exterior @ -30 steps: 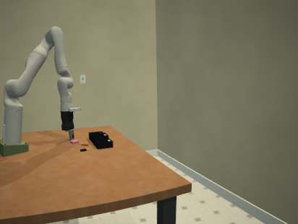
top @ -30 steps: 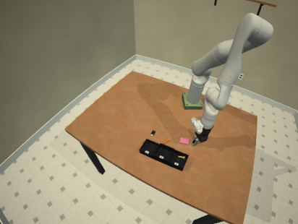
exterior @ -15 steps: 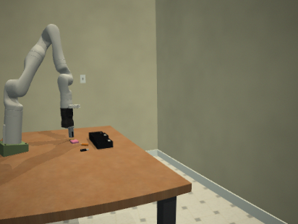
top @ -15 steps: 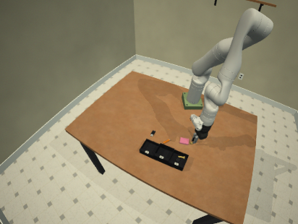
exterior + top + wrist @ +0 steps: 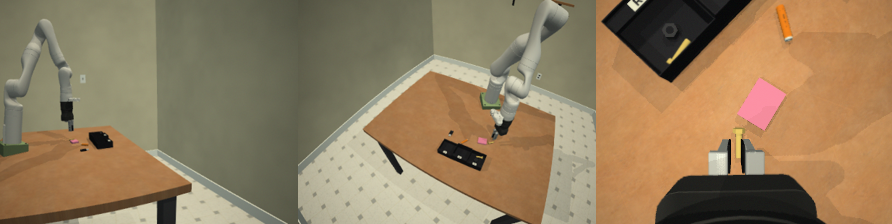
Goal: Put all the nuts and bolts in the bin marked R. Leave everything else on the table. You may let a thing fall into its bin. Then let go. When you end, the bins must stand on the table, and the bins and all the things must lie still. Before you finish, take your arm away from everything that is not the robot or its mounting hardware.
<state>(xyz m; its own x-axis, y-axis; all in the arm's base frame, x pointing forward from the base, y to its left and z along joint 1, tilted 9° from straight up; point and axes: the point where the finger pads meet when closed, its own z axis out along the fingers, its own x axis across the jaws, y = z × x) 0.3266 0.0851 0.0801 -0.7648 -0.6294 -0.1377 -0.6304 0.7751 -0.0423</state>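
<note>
My gripper is now 70 mm above the pink eraser, 60 mm to the left of it and 10 mm short of it. Also, from my hand: dark hex nut 140 mm ahead, 70 mm below, 50 mm to the right; then orange marker 150 mm to the right, 70 mm below, 50 mm ahead; then black bin tray 140 mm ahead, 130 mm to the right, 50 mm below.
</note>
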